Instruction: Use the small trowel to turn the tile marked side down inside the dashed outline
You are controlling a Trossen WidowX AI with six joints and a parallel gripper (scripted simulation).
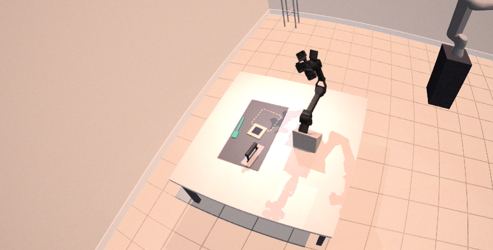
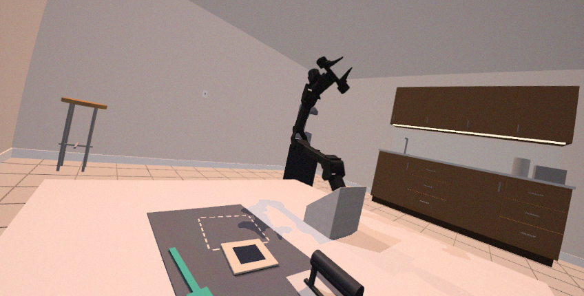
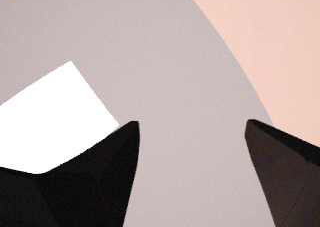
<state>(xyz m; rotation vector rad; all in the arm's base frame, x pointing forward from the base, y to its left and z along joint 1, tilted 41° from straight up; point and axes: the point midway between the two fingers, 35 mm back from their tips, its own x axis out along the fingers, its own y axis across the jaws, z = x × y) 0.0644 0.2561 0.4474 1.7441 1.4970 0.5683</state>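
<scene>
Right now the trowel is 31 cm ahead of my gripper tip, 29 cm to the left of it and 64 cm below it. Round my gripper tip: square tile 36 cm ahead, 6 cm to the left, 68 cm below; then dark mat 38 cm ahead, 7 cm to the left, 70 cm below; then green strip 51 cm ahead, 9 cm to the left, 68 cm below.
</scene>
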